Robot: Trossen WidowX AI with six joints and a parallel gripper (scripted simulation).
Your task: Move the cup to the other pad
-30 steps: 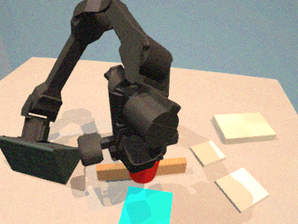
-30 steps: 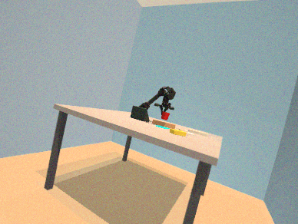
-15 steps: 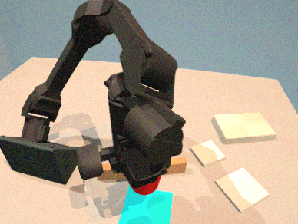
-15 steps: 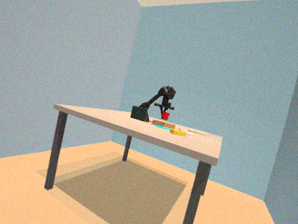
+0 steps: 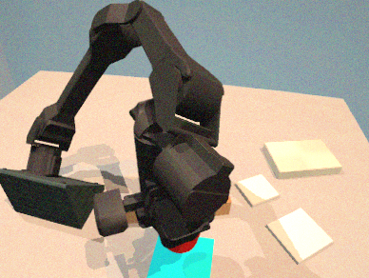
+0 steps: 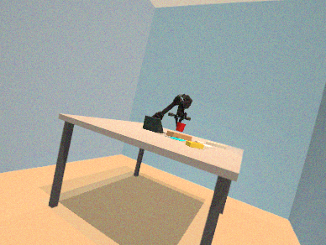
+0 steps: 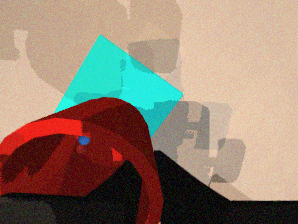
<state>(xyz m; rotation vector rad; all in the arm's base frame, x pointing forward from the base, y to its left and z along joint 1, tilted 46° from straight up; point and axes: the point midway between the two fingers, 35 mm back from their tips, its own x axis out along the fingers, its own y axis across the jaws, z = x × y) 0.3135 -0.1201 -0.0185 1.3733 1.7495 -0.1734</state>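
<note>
Now: gripper tip 40 mm short of the blue marble, 30 mm to the right of it and 20 mm above it. Also, from my gripper tip: cyan pad 110 mm below, 30 mm ahead, 10 mm to the left; red cup 30 mm ahead, 20 mm to the left; pale blue pad 210 mm to the left, 110 mm below, 40 mm behind.
</note>
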